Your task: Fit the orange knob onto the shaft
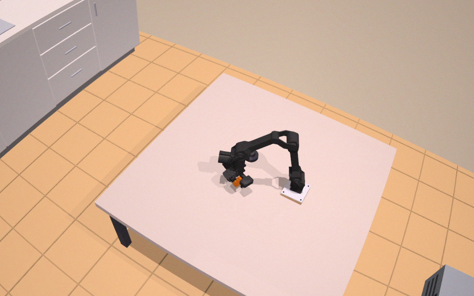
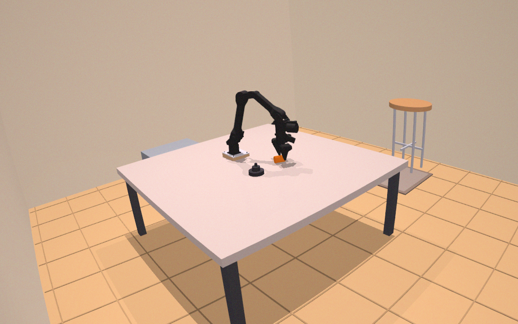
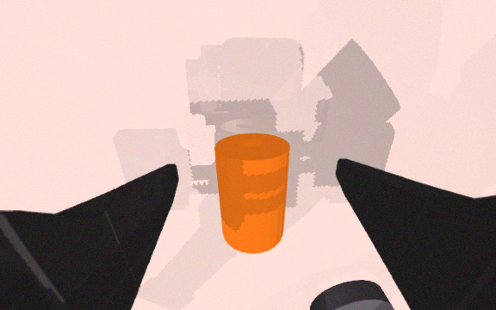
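The orange knob is 10 mm to the right of my gripper tip and 10 mm behind it. Also, from my gripper tip: pedestal 210 mm to the right, 10 mm ahead, 10 mm above.
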